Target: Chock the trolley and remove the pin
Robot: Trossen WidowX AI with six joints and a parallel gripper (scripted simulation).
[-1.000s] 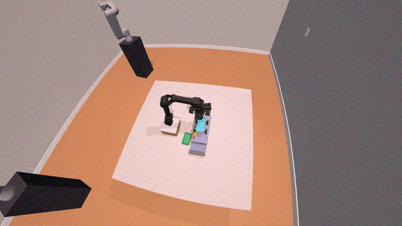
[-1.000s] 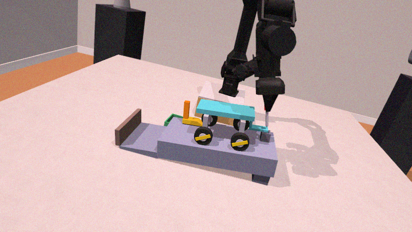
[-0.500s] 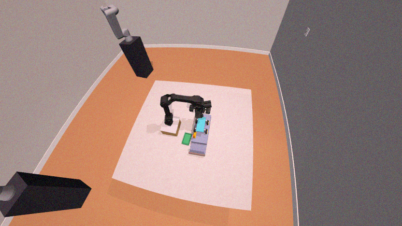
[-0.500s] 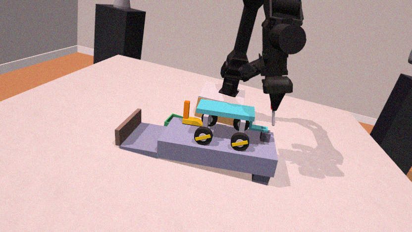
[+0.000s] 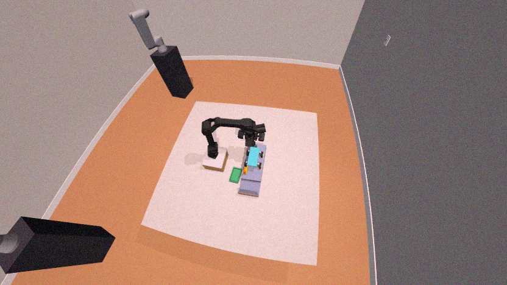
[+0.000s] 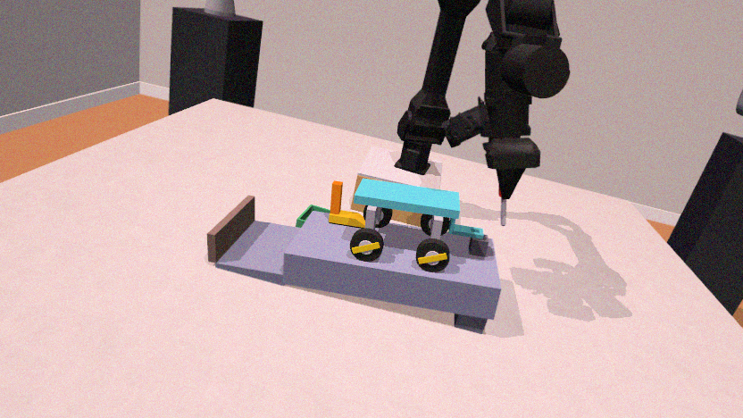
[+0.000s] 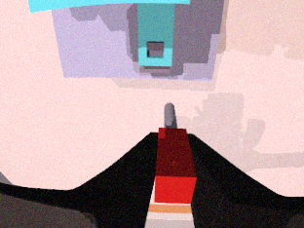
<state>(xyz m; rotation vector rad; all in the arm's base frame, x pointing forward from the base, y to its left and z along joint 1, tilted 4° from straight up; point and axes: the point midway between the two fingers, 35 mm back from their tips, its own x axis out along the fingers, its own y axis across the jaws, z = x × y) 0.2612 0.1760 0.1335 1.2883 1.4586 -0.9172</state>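
Now: the green tray 5 cm behind my gripper tip, 26 cm to the right of it and 18 cm below it. Round my gripper tip: cyan trolley: 5 cm ahead, 12 cm to the right, 7 cm below; then red-headed stop pin: right at my gripper tip; then lilac ramp: 5 cm ahead, 12 cm to the right, 13 cm below.
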